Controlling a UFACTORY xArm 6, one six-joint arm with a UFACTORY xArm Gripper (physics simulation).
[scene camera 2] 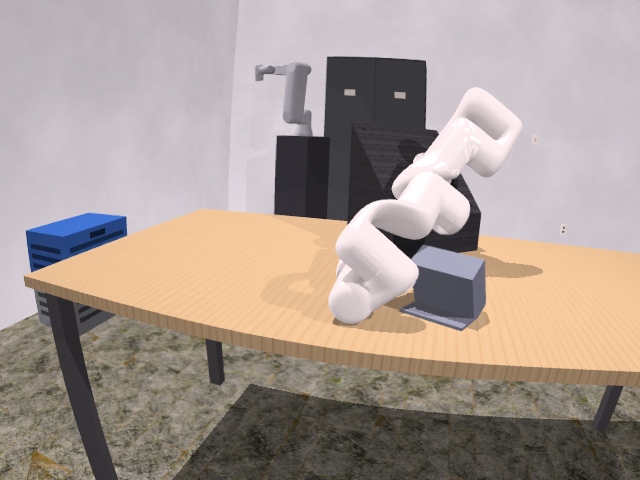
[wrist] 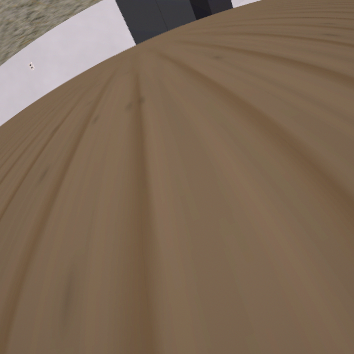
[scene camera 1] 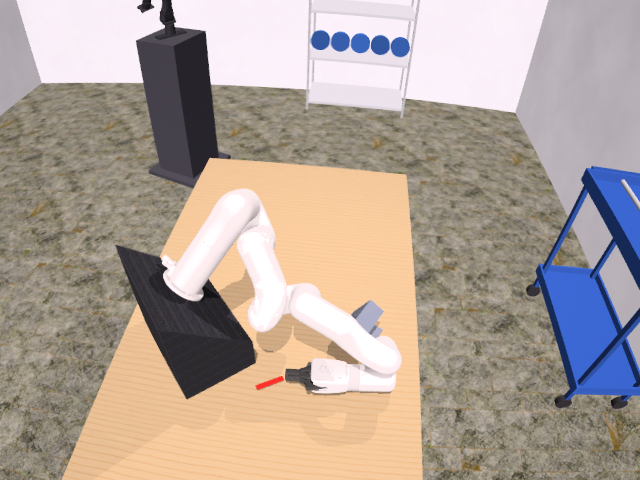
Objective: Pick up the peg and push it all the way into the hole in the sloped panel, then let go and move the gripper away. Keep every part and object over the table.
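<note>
The red peg lies on the table in scene camera 1, pointing roughly at my gripper, with its right end close in front of the fingertips. My gripper is shut, low over the table and roughly level, with nothing between its fingers. Whether the fingertips touch the peg's end is too small to tell. The grey-blue block with the sloped panel stands on the table, partly behind my forearm. Its hole does not show. In scene camera 2 the arm hides the gripper and peg. The peg does not show in the wrist view.
A black wedge-shaped mount carries the arm's base, to the left of the peg in scene camera 1. The wooden table's right edge runs close to my wrist there. A blue cart stands off the table.
</note>
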